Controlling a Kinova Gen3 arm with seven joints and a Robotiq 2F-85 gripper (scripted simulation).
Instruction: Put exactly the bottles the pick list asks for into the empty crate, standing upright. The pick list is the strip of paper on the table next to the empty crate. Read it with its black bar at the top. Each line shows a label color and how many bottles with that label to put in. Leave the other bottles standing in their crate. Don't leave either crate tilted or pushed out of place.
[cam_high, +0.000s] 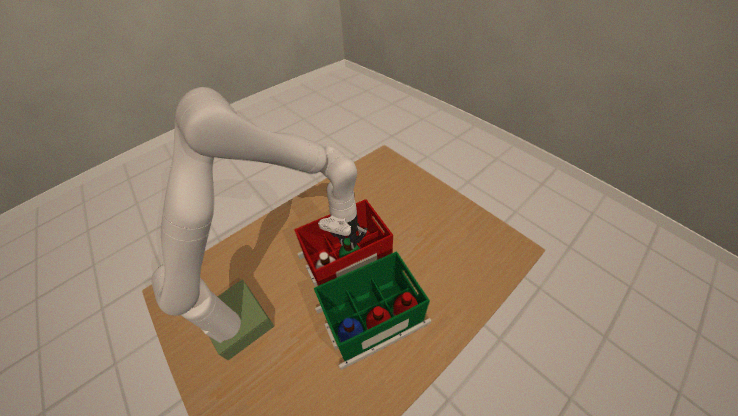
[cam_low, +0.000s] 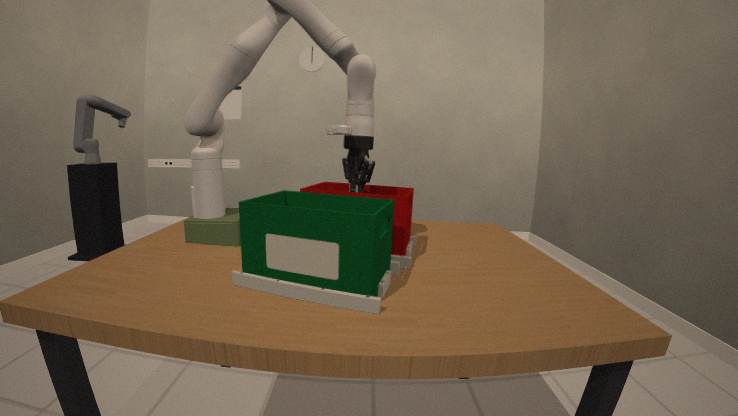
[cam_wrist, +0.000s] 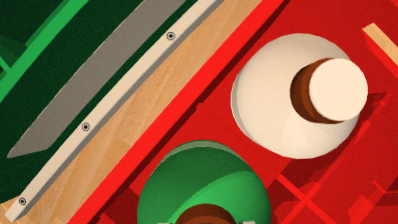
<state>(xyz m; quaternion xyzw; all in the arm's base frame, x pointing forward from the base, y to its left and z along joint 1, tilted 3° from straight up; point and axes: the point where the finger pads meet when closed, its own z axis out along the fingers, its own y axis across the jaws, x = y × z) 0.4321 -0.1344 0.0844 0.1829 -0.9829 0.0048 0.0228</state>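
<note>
Now: hand 70 mm above the green-label bottle. The rest, counted from my hand: green crate: 100 mm behind, 170 mm to the right, 90 mm below; then red crate: 20 mm ahead, 40 mm to the left, 90 mm below; then white-labelled bottle: 80 mm behind, 30 mm to the left, 90 mm below.
</note>
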